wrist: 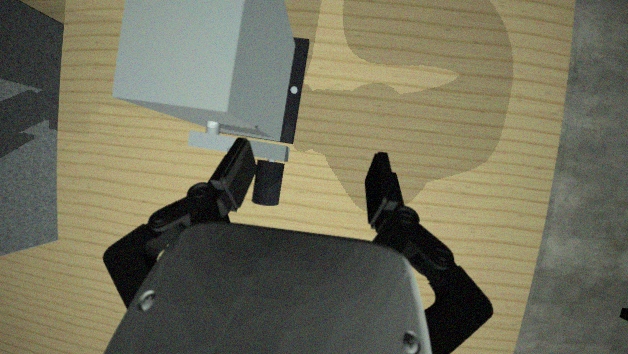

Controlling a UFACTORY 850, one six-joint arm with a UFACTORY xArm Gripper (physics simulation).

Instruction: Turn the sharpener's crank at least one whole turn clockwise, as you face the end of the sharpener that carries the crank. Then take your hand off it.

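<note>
The sharpener [180, 55] is a light grey box at the upper left, with a dark base strip along its right side. Its crank arm [267, 150] is a flat grey bar across the near end, beside a short pale shaft. The black crank handle [267, 183] sticks out from the right end of the arm toward the camera's bottom side. My gripper [310, 159] is open with nothing held. The handle shows between the two fingers, close beside the left finger and well away from the right one. The left fingertip overlaps part of the crank arm in view; whether it touches is unclear.
The sharpener stands on a light wooden table [525, 150] with shadows across it. A grey speckled surface [30, 200] lies at the left edge. Mottled grey floor [595, 200] shows past the table's right edge. A small black thing shows at the far right.
</note>
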